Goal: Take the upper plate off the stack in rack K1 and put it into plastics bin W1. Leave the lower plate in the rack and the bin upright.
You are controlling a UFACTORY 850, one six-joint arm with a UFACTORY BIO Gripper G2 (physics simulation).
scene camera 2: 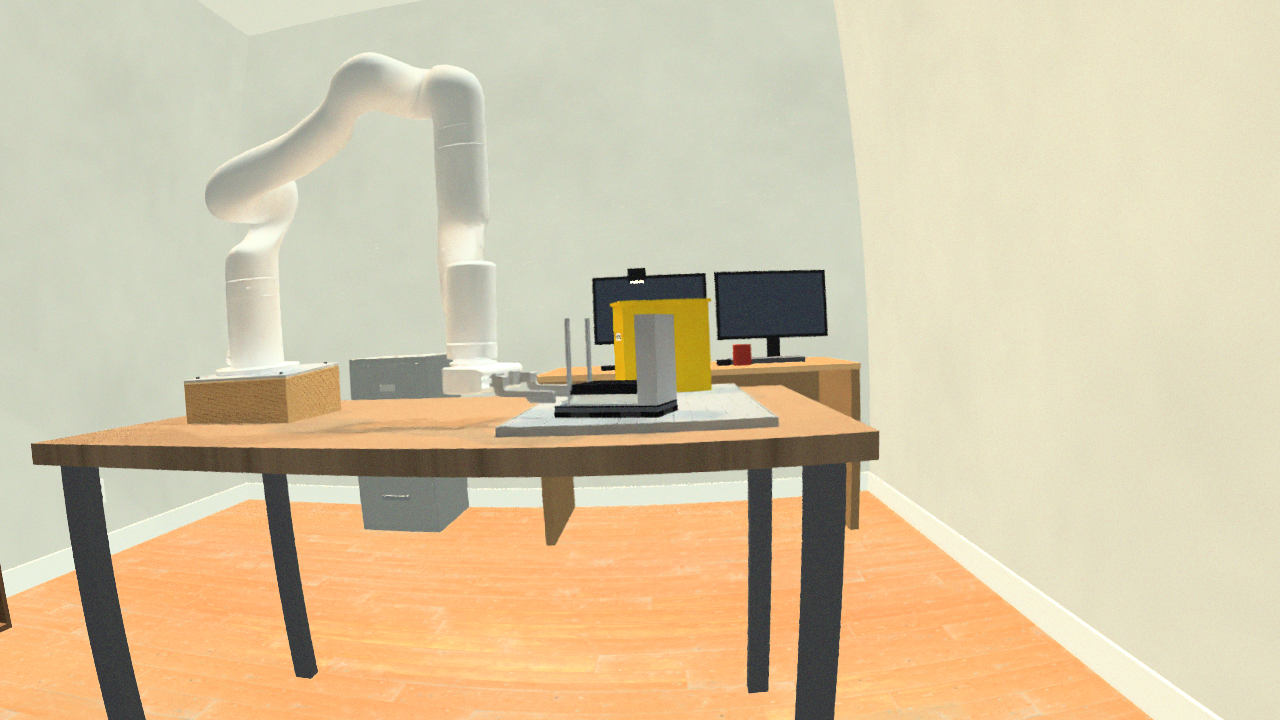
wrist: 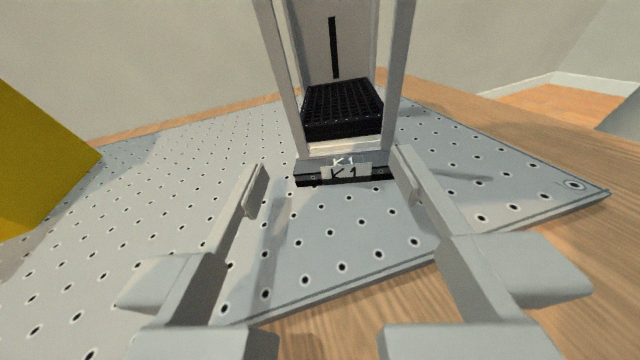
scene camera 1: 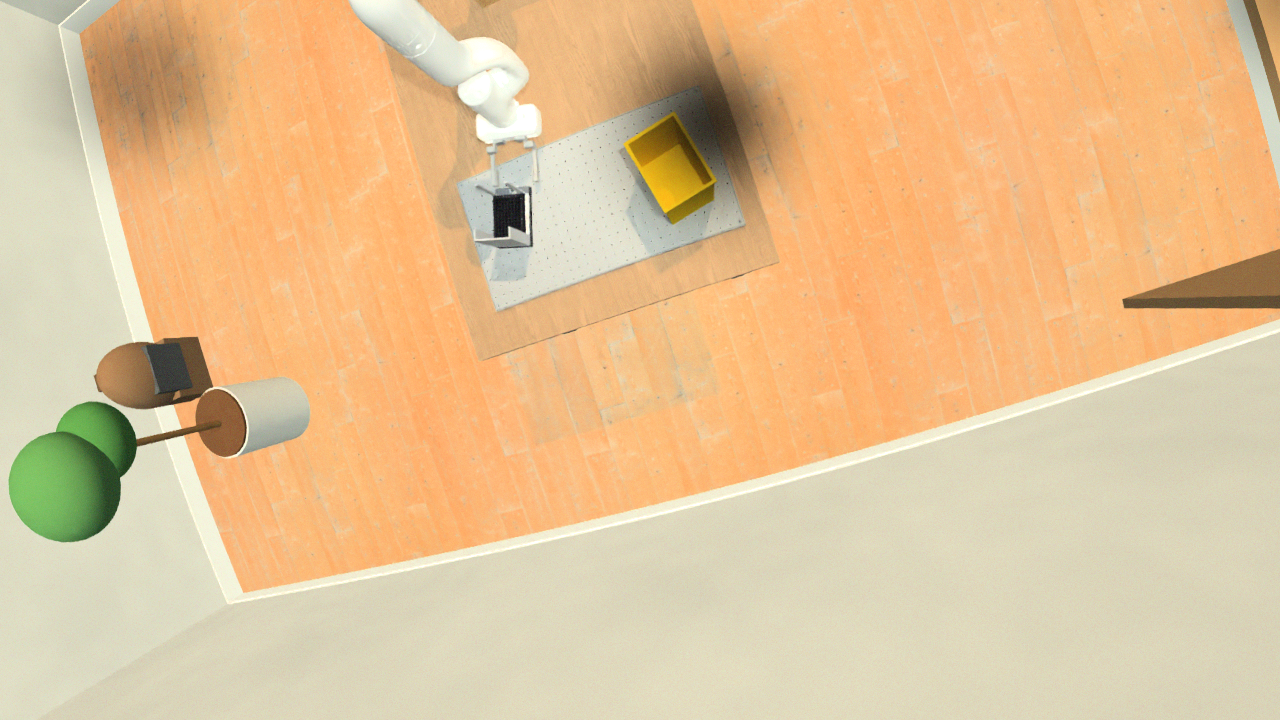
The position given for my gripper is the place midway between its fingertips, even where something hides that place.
I see my gripper (scene camera 1: 515, 184), a yellow bin W1 (scene camera 1: 666, 156), a black plate (scene camera 1: 508, 210) and a pale plate (wrist: 368, 141).
The yellow bin W1 shows as well in scene camera 2 (scene camera 2: 691, 318). The black plate also shows in scene camera 2 (scene camera 2: 613, 386) and in the wrist view (wrist: 351, 108). My gripper shows as well in the wrist view (wrist: 325, 162).
